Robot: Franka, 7 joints.
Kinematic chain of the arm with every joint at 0, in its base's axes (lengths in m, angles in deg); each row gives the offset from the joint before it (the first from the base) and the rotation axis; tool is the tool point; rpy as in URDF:
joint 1: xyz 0 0 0.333 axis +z
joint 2: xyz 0 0 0 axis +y
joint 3: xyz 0 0 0.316 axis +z
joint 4: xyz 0.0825 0 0 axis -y
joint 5: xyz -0.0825 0 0.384 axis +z
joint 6: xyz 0 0 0 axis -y
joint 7: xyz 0.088 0 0 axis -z
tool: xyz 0 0 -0.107 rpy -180 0 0
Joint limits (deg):
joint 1: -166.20..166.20
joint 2: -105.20..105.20
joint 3: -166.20..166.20
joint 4: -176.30..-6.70
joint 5: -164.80..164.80
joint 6: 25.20..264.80
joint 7: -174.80..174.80
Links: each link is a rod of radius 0.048 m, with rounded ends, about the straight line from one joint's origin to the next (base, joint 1, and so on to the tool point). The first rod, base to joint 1, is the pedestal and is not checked.
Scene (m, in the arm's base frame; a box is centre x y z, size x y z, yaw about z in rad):
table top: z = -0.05
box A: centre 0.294 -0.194 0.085 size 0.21 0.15 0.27 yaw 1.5
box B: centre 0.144 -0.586 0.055 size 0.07 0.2 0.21 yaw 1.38
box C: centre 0.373 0.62 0 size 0.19 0.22 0.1 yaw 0.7
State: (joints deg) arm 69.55 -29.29 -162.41 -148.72 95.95 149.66 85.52
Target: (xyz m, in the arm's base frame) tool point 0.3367 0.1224 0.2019
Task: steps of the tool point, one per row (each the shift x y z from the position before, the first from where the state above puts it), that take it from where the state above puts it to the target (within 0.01 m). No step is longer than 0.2 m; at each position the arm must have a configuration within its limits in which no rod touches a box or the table.
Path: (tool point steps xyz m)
1: 0.1127 -0.0872 0.0557
2: 0.1352 -0.0384 0.0832
3: 0.1371 0.0188 0.1029
4: 0.0921 0.1580 -0.0048
5: 0.0271 0.1717 0.0033
6: -0.0352 0.1572 0.0099
7: -0.0825 0.1202 0.0146
8: 0.0060 -0.0102 -0.0236
9: 0.0003 -0.0113 -0.0247
10: -0.0070 -0.0111 -0.0253
11: -0.0155 -0.0089 -0.0246
12: -0.0240 -0.0055 -0.0217

